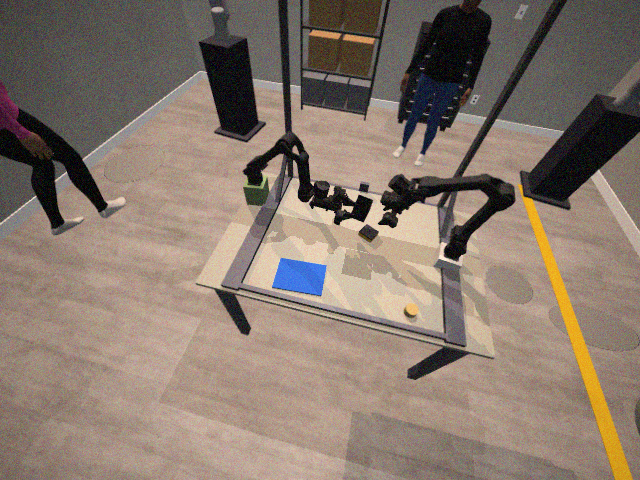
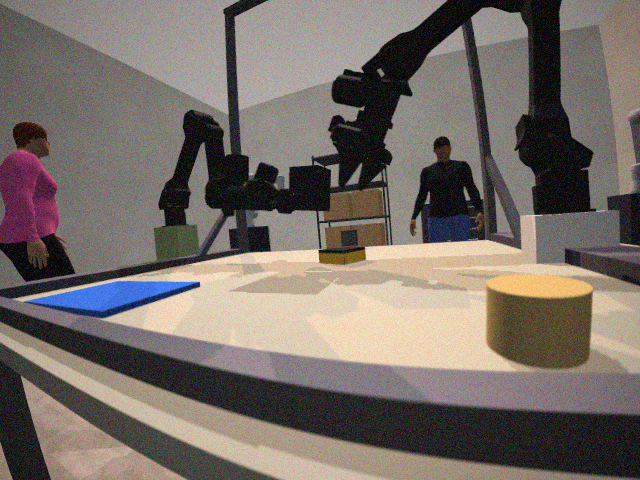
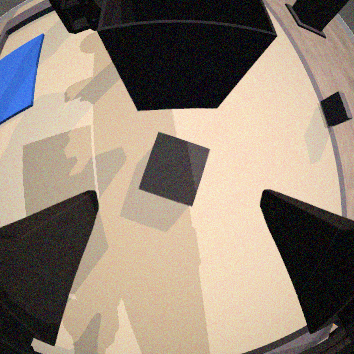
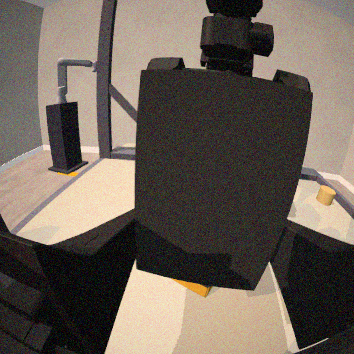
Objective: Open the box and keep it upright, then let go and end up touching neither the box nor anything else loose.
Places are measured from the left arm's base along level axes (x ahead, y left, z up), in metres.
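Pixels of known places: left gripper, fingertip midpoint: (image 1: 381, 217) (image 2: 350, 188) (image 3: 181, 198); right gripper, fingertip midpoint: (image 1: 358, 210) (image 2: 306, 199) (image 4: 203, 217); left arm's base, link origin: (image 1: 451, 253) (image 2: 562, 213); right arm's base, link origin: (image 1: 255, 181).
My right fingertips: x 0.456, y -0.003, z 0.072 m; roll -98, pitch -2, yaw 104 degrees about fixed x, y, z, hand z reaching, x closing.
Observation:
For each thing: its top centre in the pictures, then the offset to it from my right fingertips.
- black box, top centre: (image 4: 225, 80) (image 2: 308, 167) (image 1: 363, 200) dx -0.012, dy +0.001, dz +0.071 m
- black-topped yellow lid, top centre: (image 3: 174, 167) (image 4: 199, 252) (image 2: 341, 248) (image 1: 368, 231) dx -0.075, dy +0.000, dz -0.111 m
- blue mat, top centre: (image 2: 112, 291) (image 3: 10, 77) (image 1: 300, 275) dx +0.132, dy +0.349, dz -0.131 m
- yellow cylinder, top centre: (image 2: 535, 284) (image 4: 327, 189) (image 1: 412, 308) dx -0.344, dy +0.318, dz -0.104 m
- small black block, top centre: (image 3: 345, 103) (image 2: 348, 230) (image 1: 365, 183) dx +0.037, dy -0.298, dz -0.082 m
The black box (image 1: 364, 206) (image 2: 310, 188) (image 3: 182, 65) (image 4: 220, 165) is held upright above the table, its open rim upward. My right gripper (image 1: 353, 208) (image 2: 293, 196) (image 4: 203, 217) is shut on its sides. The black-topped yellow lid (image 1: 368, 232) (image 2: 342, 255) (image 3: 172, 167) (image 4: 200, 286) is off the box, black face up, low down by the table top; whether it touches the table is hard to tell. My left gripper (image 1: 383, 211) (image 2: 352, 181) (image 3: 181, 198) is open and empty above the lid, apart from it and beside the box. The box's inside is hidden.
A blue mat (image 1: 299, 276) (image 2: 116, 295) (image 3: 17, 80) lies at the table's front left. A yellow cylinder (image 1: 410, 310) (image 2: 538, 320) (image 4: 326, 195) stands near the front right. A small black block (image 1: 364, 187) (image 3: 335, 109) is at the back edge. Frame posts (image 1: 285, 77) rise behind the table.

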